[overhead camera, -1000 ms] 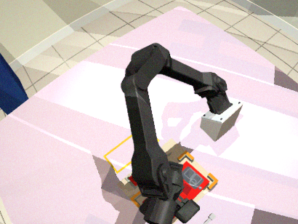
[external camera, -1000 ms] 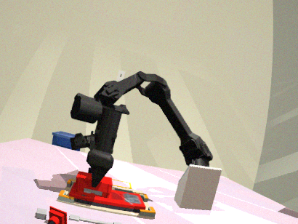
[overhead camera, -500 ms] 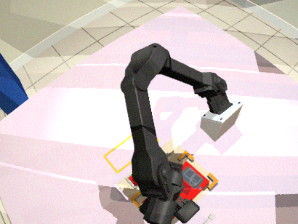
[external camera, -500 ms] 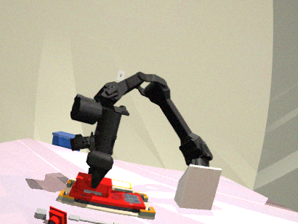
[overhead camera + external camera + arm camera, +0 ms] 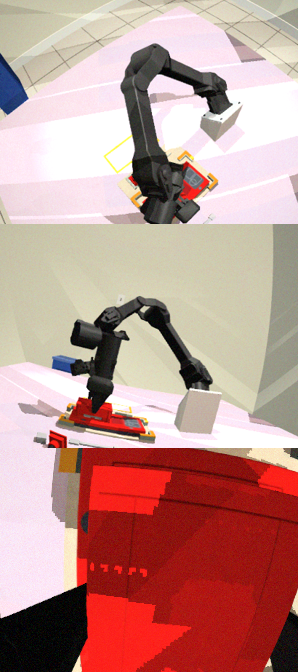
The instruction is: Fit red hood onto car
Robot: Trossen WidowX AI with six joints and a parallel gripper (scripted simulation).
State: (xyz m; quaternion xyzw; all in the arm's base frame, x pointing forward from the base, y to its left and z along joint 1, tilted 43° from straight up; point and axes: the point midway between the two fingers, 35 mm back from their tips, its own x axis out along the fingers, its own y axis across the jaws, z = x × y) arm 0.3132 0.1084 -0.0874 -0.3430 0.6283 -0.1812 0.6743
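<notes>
The red hood is 1 cm above my gripper tip. Round my gripper tip: grey engine block (2 cm below).
</notes>
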